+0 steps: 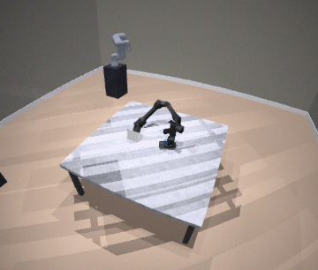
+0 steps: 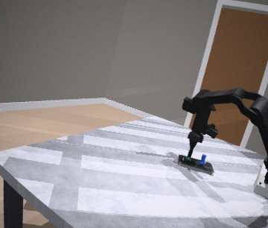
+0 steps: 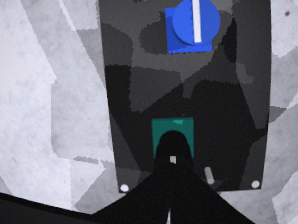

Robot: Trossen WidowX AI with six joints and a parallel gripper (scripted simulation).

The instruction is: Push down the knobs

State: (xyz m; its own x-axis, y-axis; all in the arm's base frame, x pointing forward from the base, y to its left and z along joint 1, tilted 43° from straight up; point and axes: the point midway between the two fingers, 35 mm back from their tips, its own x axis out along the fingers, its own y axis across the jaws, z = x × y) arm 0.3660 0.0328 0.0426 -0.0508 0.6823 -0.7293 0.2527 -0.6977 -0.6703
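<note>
Right now the black knob is 10 mm below my gripper tip. Also, from my gripper tip: blue knob 60 mm behind, 20 mm to the right, 10 mm below.
</note>
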